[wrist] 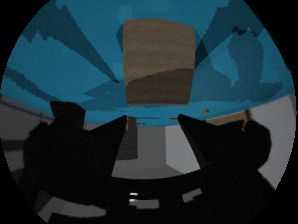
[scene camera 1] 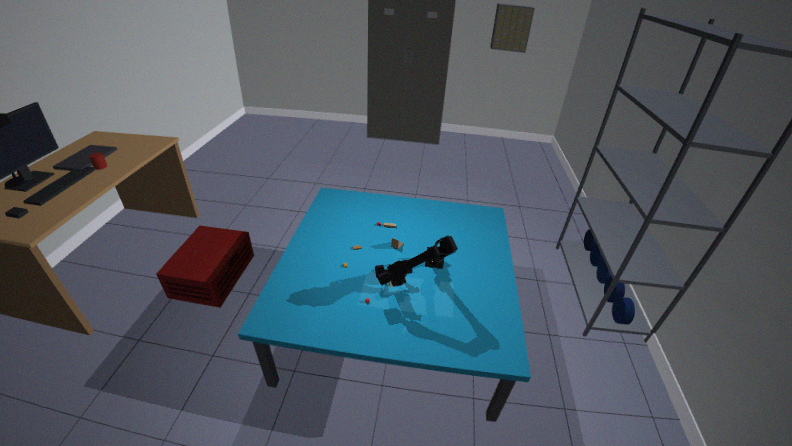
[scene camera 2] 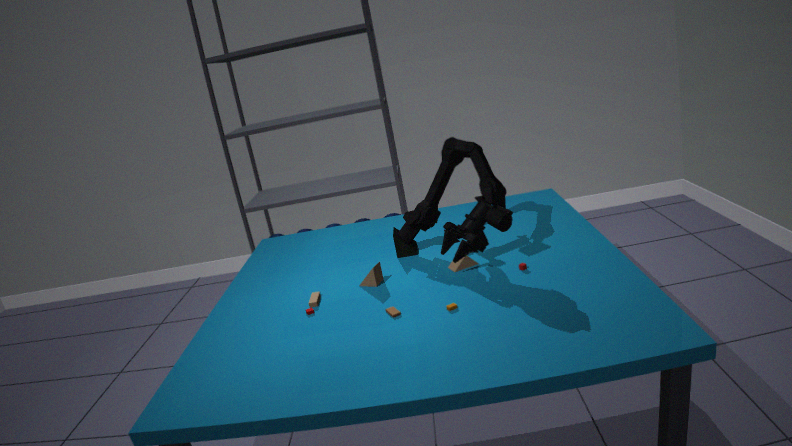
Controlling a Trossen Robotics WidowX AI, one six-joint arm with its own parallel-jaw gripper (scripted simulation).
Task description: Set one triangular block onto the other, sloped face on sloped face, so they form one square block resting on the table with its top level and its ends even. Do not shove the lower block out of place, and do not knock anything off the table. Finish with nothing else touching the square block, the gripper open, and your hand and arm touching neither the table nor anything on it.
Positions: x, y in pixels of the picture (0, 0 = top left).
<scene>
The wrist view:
my gripper: 153, 117
triangular block: 159, 56
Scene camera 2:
my gripper: 447, 258
</scene>
